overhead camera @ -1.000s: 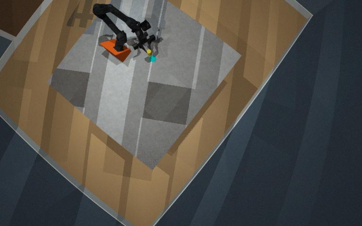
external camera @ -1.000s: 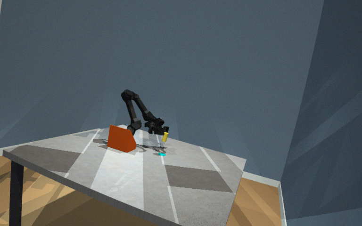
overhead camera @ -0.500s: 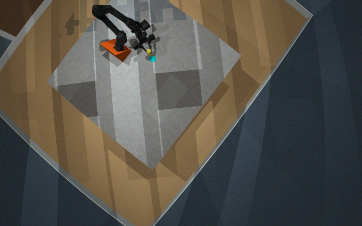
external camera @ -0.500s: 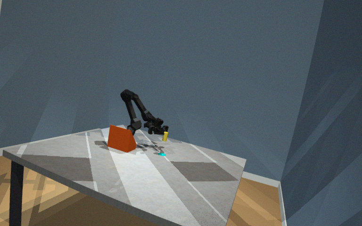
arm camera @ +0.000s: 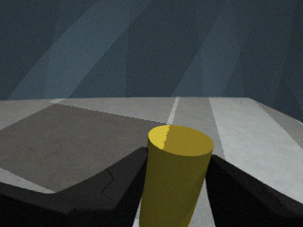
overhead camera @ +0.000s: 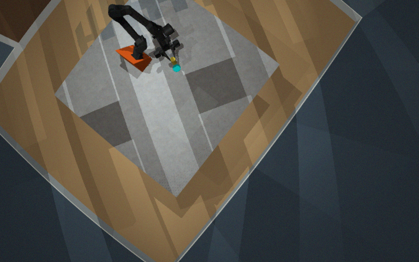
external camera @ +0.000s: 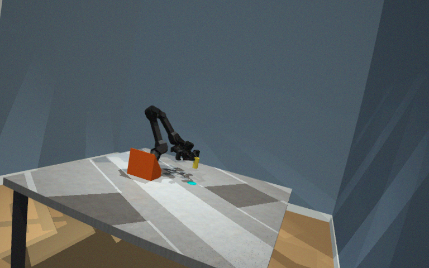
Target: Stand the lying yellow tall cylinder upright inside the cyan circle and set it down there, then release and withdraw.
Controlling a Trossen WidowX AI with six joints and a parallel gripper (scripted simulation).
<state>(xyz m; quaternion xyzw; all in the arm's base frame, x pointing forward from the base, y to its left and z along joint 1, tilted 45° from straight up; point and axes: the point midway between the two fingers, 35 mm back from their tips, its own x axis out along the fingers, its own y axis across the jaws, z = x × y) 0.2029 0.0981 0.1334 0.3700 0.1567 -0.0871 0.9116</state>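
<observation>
Right now the cyan circle is 16 cm below my gripper tip. Also, from my gripper tip: yellow tall cylinder 2 cm below.
</observation>
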